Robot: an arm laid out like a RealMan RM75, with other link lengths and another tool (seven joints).
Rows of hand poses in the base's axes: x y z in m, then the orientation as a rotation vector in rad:
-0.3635 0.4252 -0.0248 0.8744 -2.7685 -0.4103
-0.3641 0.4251 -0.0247 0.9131 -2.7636 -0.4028
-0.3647 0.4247 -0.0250 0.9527 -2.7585 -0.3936
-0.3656 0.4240 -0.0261 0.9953 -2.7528 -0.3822
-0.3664 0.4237 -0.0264 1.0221 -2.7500 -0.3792
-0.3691 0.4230 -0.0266 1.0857 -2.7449 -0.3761
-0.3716 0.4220 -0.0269 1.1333 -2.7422 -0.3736
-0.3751 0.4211 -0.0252 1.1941 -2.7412 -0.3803
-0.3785 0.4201 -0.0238 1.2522 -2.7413 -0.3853
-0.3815 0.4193 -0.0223 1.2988 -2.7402 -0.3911
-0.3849 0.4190 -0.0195 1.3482 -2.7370 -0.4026
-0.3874 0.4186 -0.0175 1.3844 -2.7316 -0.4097
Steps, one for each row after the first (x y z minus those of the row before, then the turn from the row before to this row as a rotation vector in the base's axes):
-0.0006 -0.0001 0.0001 0.0001 -0.0102 0.0253
-0.0006 -0.0004 -0.0003 -0.0007 -0.0109 0.0259
-0.0009 -0.0007 -0.0011 -0.0016 -0.0123 0.0279
-0.0008 -0.0003 -0.0003 0.0020 -0.0082 0.0168
-0.0027 -0.0007 -0.0002 0.0081 -0.0211 0.0387
-0.0025 -0.0010 -0.0003 0.0065 -0.0174 0.0282
-0.0035 -0.0009 0.0017 0.0156 -0.0238 0.0339
-0.0034 -0.0010 0.0014 0.0146 -0.0246 0.0315
-0.0030 -0.0008 0.0015 0.0127 -0.0190 0.0252
-0.0034 -0.0003 0.0028 0.0165 -0.0182 0.0268
-0.0025 -0.0004 0.0020 0.0105 -0.0116 0.0206

